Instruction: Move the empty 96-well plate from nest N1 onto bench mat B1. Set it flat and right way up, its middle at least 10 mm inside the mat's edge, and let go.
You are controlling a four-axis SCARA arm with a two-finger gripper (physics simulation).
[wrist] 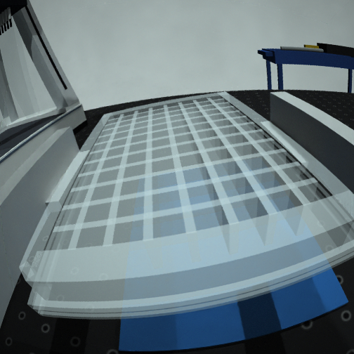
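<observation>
The clear 96-well plate [172,175] fills the middle of the wrist view, right way up, with its grid of square wells facing up. My gripper [171,123] is shut on the plate, with one grey finger along its left side and the other along its right side. A blue mat [195,325] lies below the plate; part of it shows through the clear wells and part beyond the plate's near edge. The gap between plate and mat is hard to judge. Nest N1 does not show in this view.
A grey and white device [35,85] with a sloped panel stands at the upper left, close to the left finger. The dark bench top [45,327] with small ring-shaped holes runs around the mat. A blue table [310,57] stands far back at the right.
</observation>
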